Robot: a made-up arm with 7 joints.
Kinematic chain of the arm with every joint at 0, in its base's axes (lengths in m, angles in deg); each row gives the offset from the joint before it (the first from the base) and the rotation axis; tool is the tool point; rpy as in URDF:
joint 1: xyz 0 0 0.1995 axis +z
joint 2: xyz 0 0 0 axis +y
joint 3: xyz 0 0 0.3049 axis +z
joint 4: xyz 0.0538 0 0 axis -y
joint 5: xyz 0.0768 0 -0.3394 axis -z
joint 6: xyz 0 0 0 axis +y
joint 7: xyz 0.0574 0 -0.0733 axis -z
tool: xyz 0 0 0 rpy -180 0 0
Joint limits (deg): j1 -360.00..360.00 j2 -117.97..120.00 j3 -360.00..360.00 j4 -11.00..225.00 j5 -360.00..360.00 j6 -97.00..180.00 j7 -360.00..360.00
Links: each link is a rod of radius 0.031 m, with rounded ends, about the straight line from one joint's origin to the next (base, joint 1, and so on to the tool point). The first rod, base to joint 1, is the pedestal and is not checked.
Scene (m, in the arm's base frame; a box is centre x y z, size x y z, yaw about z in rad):
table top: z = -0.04
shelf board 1: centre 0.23 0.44 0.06 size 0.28 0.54 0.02 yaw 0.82
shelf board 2: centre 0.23 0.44 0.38 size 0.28 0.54 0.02 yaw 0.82
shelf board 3: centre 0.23 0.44 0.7 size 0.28 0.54 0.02 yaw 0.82
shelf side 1: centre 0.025 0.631 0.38 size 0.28 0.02 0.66 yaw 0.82
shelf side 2: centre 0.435 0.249 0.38 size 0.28 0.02 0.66 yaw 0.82
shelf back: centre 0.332 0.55 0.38 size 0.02 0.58 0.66 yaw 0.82
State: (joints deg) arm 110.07 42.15 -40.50 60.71 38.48 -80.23 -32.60
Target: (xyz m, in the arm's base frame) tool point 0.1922 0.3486 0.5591
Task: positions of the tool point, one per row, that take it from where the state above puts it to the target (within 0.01 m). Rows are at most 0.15 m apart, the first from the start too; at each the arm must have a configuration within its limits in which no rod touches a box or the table.
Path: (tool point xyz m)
1: 0.0940 0.4176 0.2375
2: 0.0526 0.3741 0.2373
3: 0.0165 0.3248 0.2378
4: 0.0203 0.3378 0.3119
5: 0.0340 0.3293 0.3954
6: 0.0563 0.2951 0.4808
7: 0.0847 0.2334 0.5591
8: 0.1234 0.2808 0.5588
9: 0.1609 0.3183 0.5578
10: 0.1922 0.3486 0.5591

